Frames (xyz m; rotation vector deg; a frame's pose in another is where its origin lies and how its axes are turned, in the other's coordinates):
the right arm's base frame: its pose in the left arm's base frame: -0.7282 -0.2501 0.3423 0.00 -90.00 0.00
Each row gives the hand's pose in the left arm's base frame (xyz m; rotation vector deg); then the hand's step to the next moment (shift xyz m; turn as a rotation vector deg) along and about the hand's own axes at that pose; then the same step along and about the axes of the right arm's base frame.
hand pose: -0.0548 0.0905 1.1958 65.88 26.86 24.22
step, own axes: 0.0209 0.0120 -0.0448 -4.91 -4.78 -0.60
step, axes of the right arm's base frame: -0.0066 0.0497 0.0085 -4.00 -3.90 4.02
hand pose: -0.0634 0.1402 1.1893 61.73 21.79 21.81
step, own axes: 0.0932 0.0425 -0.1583 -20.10 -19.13 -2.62
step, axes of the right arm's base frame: -0.0392 0.1844 -0.0010 -16.03 -15.63 16.60
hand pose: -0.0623 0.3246 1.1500 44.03 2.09 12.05
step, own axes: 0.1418 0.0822 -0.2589 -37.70 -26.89 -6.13
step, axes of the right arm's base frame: -0.1231 0.2637 -0.0960 -24.70 -22.21 32.84
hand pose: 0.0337 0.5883 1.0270 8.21 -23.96 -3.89
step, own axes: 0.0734 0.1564 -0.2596 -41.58 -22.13 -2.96
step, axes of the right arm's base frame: -0.1815 0.1798 -0.1788 -22.67 -17.53 37.50
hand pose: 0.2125 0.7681 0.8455 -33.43 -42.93 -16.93
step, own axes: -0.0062 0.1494 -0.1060 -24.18 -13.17 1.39
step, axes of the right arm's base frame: -0.1247 0.0574 -0.1215 -11.24 -8.59 23.66
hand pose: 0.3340 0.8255 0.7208 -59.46 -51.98 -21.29
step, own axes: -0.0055 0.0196 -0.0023 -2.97 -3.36 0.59
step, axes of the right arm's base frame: -0.0161 0.0068 -0.0106 -0.29 -1.55 4.24
